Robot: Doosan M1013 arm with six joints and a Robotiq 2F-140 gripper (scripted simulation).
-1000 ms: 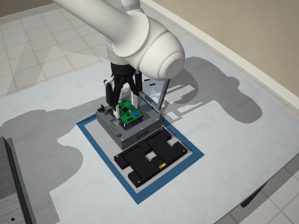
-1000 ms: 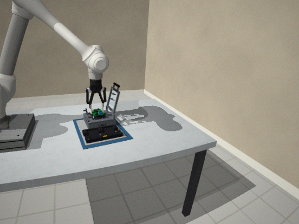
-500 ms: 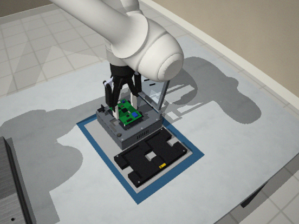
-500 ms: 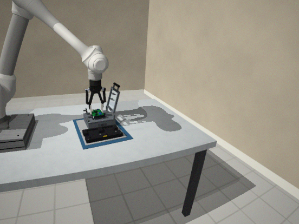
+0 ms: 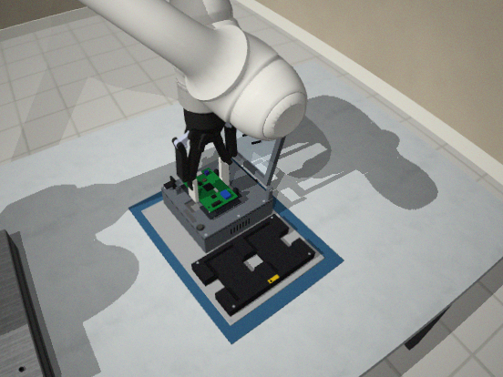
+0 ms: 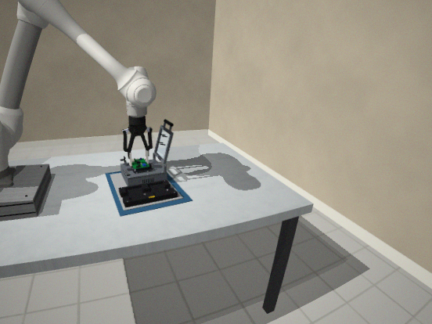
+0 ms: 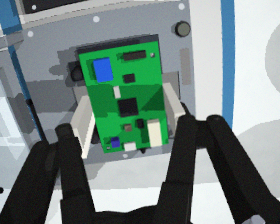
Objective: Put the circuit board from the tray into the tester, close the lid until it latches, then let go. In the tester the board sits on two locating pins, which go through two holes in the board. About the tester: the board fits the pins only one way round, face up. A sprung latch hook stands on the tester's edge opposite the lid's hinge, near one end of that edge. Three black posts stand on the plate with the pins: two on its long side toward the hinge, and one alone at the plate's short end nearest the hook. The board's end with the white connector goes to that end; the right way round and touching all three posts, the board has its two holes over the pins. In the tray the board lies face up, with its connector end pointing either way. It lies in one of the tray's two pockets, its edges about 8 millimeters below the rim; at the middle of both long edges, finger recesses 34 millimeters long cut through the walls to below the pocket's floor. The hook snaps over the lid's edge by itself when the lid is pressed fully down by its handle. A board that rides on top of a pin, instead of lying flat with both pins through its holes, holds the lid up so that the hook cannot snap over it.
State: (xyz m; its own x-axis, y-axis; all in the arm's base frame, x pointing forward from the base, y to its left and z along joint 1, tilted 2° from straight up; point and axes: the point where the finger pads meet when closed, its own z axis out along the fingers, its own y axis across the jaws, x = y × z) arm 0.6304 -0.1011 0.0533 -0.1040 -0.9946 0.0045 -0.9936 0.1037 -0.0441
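Right now the green circuit board is 2 cm below my hand. The rest, counted from my hand: latch hook: 6 cm to the left, 5 cm behind, 2 cm below; tester lid: 12 cm ahead, 7 cm above, 1 cm to the right.
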